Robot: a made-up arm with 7 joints.
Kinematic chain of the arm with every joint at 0, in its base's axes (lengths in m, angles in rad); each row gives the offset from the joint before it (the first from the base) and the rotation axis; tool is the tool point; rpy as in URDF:
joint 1: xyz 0 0 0.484 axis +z
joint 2: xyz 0 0 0 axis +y
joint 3: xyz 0 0 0.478 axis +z
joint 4: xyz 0.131 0 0 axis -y
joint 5: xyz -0.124 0 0.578 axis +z
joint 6: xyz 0 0 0 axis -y
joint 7: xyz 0.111 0 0 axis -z
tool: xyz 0 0 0 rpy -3.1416 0 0
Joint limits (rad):
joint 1: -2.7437..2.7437
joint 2: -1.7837..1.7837
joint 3: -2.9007..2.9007
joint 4: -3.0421..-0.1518
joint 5: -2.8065..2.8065
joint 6: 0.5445..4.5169
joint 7: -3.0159..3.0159
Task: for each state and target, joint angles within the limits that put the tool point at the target. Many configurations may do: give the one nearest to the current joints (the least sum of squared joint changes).
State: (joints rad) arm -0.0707 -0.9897 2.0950 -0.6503 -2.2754 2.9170 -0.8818
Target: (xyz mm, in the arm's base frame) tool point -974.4 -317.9 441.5
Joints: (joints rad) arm 0.6034 -1.0972 2.4567 -0.9371 -2.3081 3.2180 -0.8818
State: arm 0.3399 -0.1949 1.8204 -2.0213 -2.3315 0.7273 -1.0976
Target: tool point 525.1 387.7 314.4
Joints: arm -0.1904 0.5045 0.8908 -2.4849 -2.2381 0.7653 -1.0976
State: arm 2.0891 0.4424 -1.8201 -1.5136 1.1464 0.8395 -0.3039
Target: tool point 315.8 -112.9 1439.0
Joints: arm 1.8548 0.6500 -2.8680 -1.4623 1.0976 0.8801 -0.3039
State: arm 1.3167 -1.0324 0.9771 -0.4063 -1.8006 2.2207 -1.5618
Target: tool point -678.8 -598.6 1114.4
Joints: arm 1.3738 -1.1067 1.0086 -0.9424 -1.9303 2.5825 -1.5618
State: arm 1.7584 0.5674 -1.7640 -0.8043 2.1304 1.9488 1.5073
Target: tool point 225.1 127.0 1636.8
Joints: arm 1.7513 0.1998 -1.9625 -0.3676 2.0952 2.0189 1.5073
